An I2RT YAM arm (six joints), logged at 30 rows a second.
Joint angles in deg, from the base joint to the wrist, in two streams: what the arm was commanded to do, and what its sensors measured. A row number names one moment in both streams.
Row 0, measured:
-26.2, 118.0, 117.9, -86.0, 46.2, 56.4
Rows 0 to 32, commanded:
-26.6, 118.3, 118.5, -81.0, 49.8, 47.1
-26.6, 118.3, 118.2, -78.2, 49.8, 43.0
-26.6, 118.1, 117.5, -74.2, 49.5, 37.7
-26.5, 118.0, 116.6, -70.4, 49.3, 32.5
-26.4, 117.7, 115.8, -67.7, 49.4, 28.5
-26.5, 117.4, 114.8, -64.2, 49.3, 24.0
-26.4, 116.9, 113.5, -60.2, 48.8, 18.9
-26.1, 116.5, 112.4, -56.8, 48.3, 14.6
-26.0, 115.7, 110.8, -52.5, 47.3, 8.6
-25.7, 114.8, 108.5, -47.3, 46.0, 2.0
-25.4, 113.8, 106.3, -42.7, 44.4, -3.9
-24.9, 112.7, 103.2, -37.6, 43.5, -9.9
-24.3, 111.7, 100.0, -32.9, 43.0, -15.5
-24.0, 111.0, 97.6, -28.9, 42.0, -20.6
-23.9, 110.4, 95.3, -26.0, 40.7, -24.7
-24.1, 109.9, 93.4, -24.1, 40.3, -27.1
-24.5, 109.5, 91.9, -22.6, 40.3, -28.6
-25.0, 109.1, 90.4, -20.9, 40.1, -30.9
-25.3, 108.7, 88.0, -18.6, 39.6, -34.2
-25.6, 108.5, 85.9, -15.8, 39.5, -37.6
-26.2, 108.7, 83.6, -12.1, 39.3, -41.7
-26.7, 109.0, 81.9, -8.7, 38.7, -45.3
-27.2, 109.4, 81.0, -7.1, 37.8, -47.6
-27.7, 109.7, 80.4, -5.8, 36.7, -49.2
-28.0, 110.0, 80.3, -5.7, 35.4, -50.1
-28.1, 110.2, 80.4, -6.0, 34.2, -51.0
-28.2, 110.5, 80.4, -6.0, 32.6, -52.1
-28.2, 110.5, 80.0, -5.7, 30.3, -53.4
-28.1, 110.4, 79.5, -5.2, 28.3, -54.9
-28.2, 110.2, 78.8, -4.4, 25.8, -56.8
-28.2, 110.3, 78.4, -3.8, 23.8, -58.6
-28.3, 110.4, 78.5, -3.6, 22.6, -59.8
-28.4, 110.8, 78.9, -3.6, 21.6, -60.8
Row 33, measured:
-28.6, 110.3, 79.2, -7.9, 28.4, -54.3
